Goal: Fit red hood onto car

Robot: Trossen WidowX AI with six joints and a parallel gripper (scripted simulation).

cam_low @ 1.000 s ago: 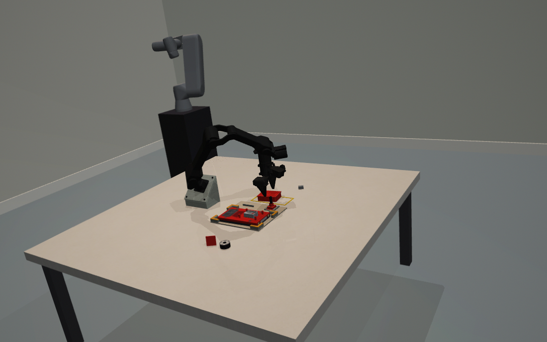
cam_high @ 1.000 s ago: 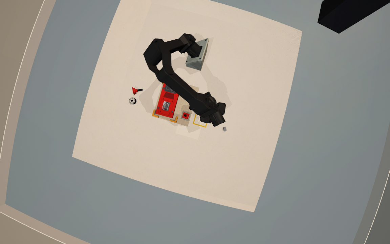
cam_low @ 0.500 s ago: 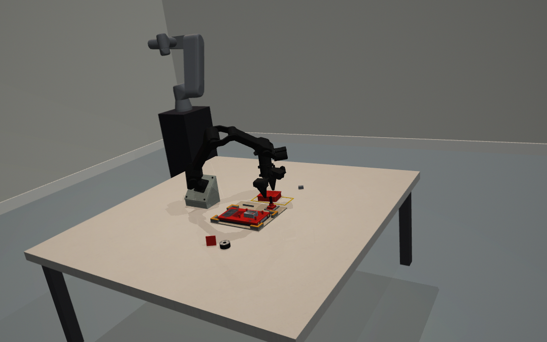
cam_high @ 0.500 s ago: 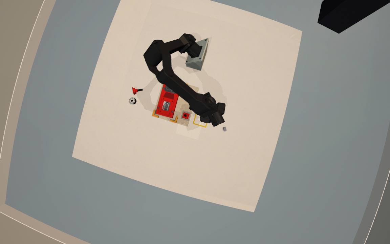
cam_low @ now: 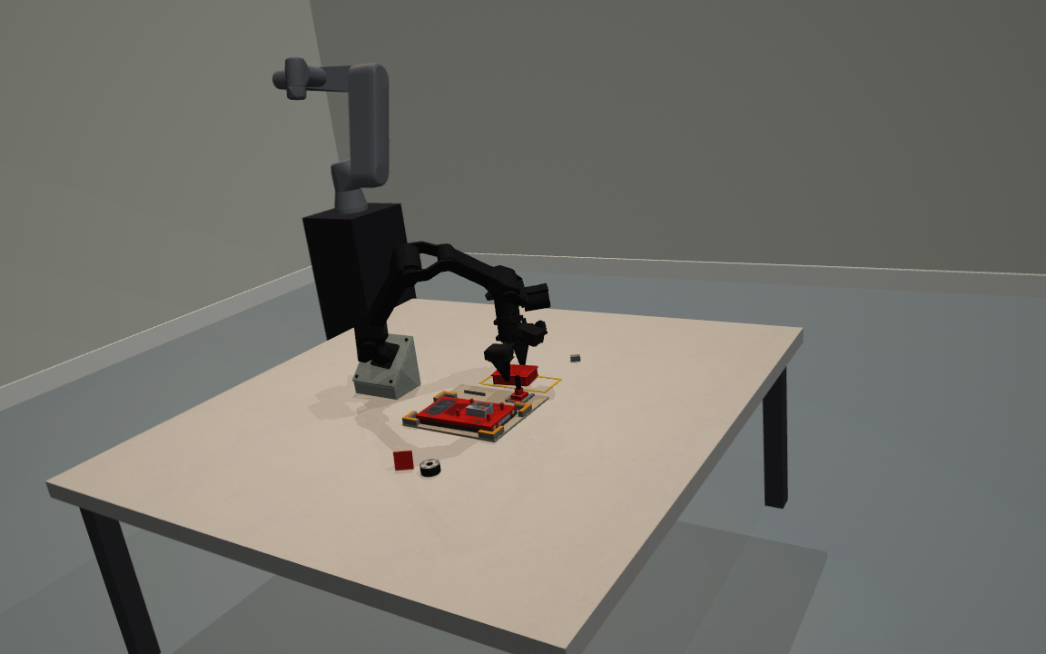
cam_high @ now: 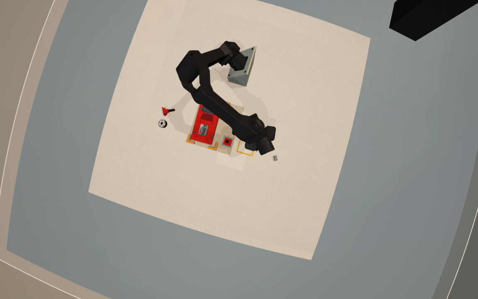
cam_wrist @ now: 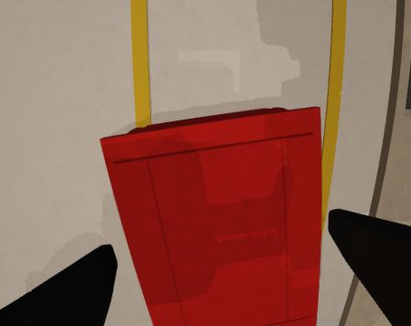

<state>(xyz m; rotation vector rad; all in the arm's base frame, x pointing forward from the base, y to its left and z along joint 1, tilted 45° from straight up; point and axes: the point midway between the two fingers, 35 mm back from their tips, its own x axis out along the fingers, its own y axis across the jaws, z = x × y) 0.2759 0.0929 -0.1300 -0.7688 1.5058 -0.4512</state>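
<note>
My gripper tip is right at the red hood. Round my gripper tip: grey engine block (70 mm ahead, 230 mm to the right, 10 mm above); then grey holder (80 mm ahead, 100 mm to the right, 20 mm above); then wheel (110 mm ahead, 450 mm to the right, 10 mm below).
</note>
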